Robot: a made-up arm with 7 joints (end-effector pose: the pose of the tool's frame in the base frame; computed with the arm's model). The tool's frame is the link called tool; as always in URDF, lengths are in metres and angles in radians. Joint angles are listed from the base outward.
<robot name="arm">
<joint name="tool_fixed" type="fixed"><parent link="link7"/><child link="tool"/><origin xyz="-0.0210 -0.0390 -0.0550" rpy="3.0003 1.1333 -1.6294"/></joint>
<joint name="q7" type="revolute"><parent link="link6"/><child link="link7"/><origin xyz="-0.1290 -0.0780 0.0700" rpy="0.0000 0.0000 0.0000"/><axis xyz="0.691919 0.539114 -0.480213"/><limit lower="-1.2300" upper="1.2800"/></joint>
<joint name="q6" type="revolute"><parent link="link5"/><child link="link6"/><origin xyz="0.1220 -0.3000 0.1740" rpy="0.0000 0.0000 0.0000"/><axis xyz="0 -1 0"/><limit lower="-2.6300" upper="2.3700"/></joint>
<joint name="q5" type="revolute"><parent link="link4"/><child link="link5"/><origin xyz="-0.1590 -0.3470 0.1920" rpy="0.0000 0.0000 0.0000"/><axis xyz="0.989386 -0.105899 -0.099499"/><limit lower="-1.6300" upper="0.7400"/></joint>
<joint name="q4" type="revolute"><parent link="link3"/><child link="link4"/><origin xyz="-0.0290 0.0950 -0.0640" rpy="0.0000 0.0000 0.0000"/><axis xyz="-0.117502 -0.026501 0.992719"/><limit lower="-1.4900" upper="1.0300"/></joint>
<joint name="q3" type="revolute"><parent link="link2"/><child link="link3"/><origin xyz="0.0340 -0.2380 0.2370" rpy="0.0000 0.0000 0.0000"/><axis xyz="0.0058 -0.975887 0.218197"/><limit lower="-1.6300" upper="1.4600"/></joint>
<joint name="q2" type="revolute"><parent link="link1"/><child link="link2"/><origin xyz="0.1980 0.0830 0.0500" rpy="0.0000 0.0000 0.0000"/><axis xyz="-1 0 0"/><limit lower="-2.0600" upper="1.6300"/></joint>
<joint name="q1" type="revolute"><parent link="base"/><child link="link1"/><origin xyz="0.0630 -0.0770 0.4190" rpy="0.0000 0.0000 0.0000"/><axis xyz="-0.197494 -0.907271 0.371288"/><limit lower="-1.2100" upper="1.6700"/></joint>
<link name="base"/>
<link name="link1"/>
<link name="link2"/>
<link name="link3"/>
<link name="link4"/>
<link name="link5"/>
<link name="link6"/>
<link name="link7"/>
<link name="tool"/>
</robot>
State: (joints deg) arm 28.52 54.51 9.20 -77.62 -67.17 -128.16 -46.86
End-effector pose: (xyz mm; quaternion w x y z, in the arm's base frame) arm -516.9 326.8 1030.0 0.2861 0.1712 0.8235 0.4591
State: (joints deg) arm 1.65 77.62 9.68 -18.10 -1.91 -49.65 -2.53
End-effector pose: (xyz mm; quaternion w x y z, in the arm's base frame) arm -150.1 396.3 1425.5 0.0462 0.4022 -0.9144 -0.0090
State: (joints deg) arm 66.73 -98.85 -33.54 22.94 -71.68 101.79 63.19
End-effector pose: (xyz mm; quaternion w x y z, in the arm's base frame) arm 921.6 -127.9 726.9 0.2722 -0.5659 -0.6669 0.4011
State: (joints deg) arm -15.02 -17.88 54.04 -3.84 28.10 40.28 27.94
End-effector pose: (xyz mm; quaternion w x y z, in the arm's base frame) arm 120.1 -866.8 199.6 0.8894 -0.3801 0.0143 0.2536
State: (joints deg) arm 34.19 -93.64 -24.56 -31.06 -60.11 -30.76 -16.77
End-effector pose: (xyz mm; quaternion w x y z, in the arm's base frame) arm 610.5 -813.5 294.9 0.0514 0.6669 -0.3303 -0.6660
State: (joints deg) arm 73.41 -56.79 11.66 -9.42 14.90 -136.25 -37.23
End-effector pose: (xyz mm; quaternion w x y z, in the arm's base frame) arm 781.3 -716.8 662.0 0.4074 0.7214 0.0113 -0.5599
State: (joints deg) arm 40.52 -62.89 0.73 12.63 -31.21 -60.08 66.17
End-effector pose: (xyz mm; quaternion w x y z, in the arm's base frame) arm 483.9 -923.7 679.9 0.1055 -0.2093 0.6037 0.7620
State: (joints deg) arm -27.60 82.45 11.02 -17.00 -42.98 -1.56 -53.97
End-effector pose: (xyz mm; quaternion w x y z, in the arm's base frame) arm 430.2 568.1 1221.2 0.7053 0.6138 -0.2988 0.1913
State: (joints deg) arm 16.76 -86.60 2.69 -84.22 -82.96 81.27 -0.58
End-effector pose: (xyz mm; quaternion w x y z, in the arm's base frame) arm -51.0 -733.5 229.8 0.5036 -0.5769 0.5070 0.3956
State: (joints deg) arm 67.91 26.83 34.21 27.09 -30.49 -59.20 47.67
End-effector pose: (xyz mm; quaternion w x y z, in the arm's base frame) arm -856.1 -154.3 953.0 0.4905 -0.5739 0.6383 -0.1501
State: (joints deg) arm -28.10 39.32 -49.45 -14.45 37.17 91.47 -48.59
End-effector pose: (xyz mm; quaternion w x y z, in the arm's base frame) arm 258.7 -393.5 1264.7 0.0256 0.7147 -0.5823 0.3866
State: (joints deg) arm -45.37 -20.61 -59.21 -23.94 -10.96 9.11 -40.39
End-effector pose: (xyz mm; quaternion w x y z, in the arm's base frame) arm 309.5 -1125.8 705.6 0.1292 0.2403 -0.6328 -0.7247
